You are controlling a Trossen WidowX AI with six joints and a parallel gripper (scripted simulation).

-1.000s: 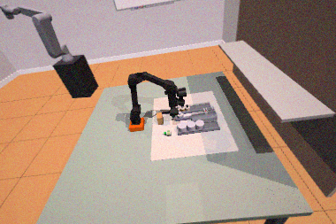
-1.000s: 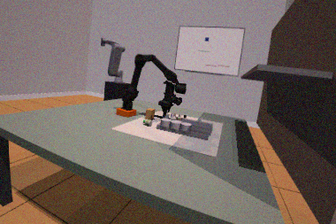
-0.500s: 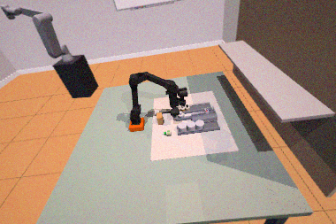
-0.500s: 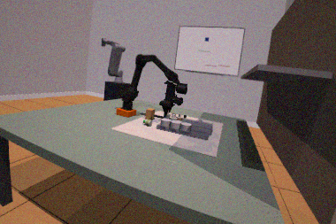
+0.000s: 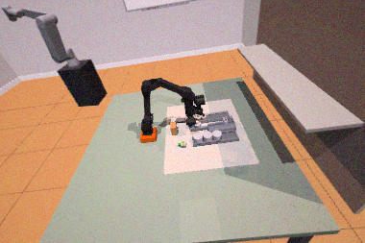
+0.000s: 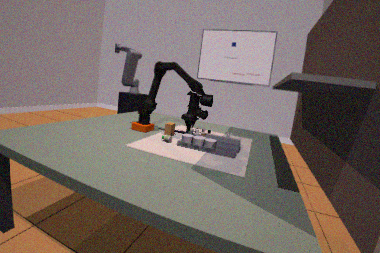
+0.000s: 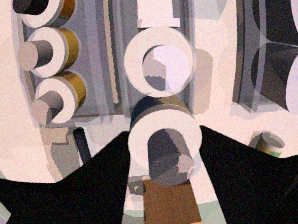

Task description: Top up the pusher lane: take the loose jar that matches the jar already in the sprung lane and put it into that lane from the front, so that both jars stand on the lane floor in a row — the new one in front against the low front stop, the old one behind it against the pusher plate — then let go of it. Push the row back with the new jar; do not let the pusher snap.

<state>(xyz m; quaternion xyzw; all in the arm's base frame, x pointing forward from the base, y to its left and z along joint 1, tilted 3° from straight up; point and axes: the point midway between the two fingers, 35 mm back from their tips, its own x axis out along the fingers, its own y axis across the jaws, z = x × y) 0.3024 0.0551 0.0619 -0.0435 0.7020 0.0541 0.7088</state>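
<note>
Now: the white mat 80 mm ahead of my gripper tip, 50 mm below it and 10 mm to the right of it. Also, from my gripper tip: grey lane rack: 180 mm ahead, 30 mm below; tan block: 120 mm behind, 30 mm to the right, 20 mm below.
</note>
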